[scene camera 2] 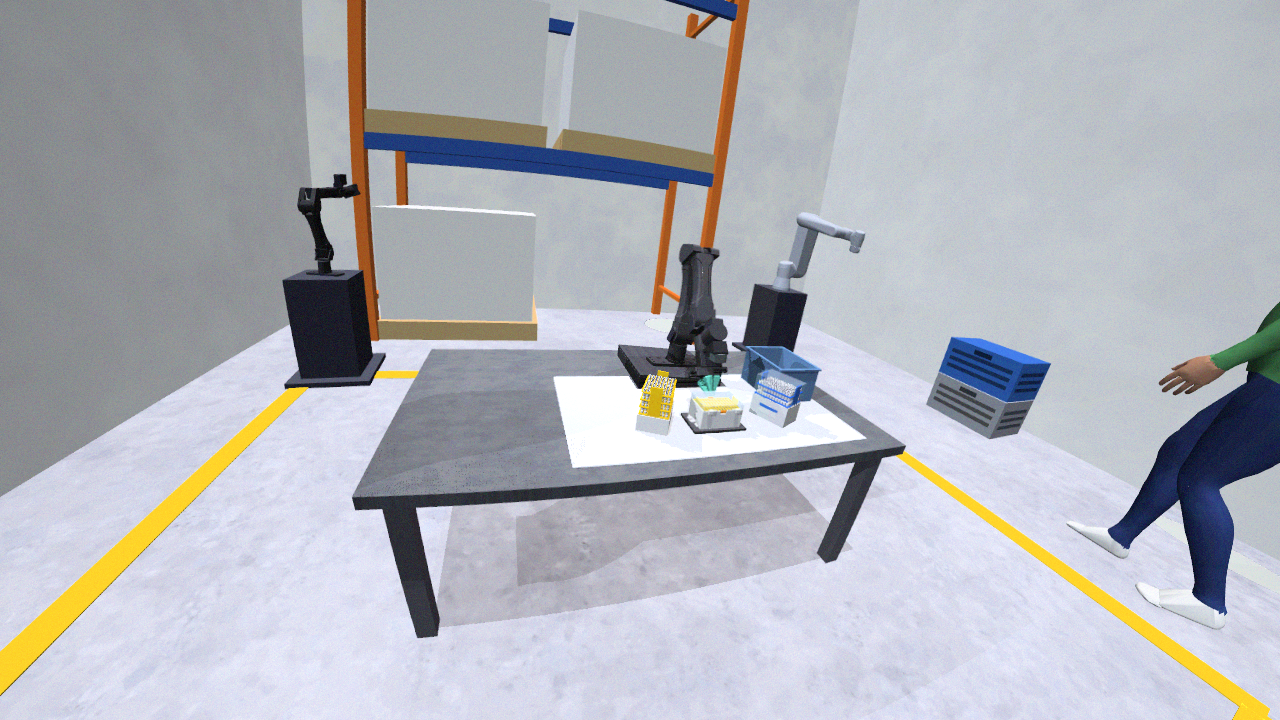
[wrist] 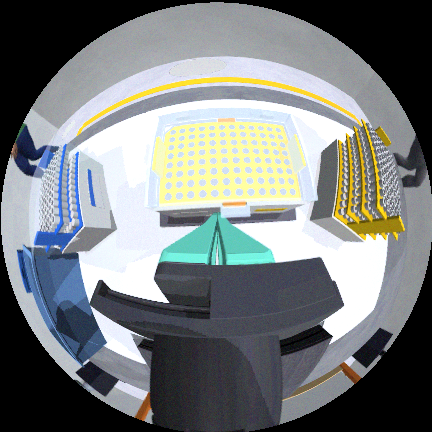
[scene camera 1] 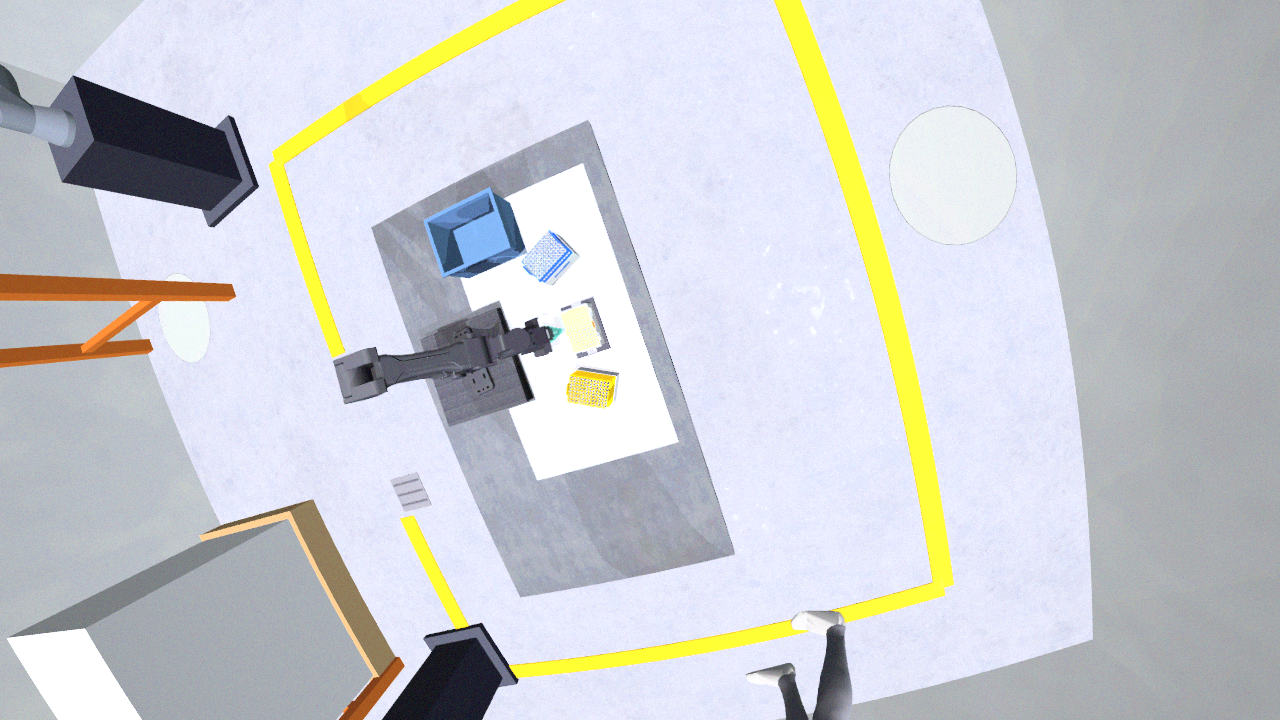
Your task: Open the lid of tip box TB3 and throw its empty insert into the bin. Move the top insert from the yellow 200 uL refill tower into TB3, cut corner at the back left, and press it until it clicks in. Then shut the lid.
My gripper is shut and touches a clear lid [scene camera 1: 578,328]. Also in view: a blue bin [scene camera 1: 479,233] and a grey table [scene camera 1: 559,437].
The clear lid also shows in scene camera 2 [scene camera 2: 707,400] and in the wrist view [wrist: 229,155]. The blue bin is seen too in scene camera 2 [scene camera 2: 758,359] and in the wrist view [wrist: 55,280]. The grey table is seen too in scene camera 2 [scene camera 2: 599,413] and in the wrist view [wrist: 126,260].
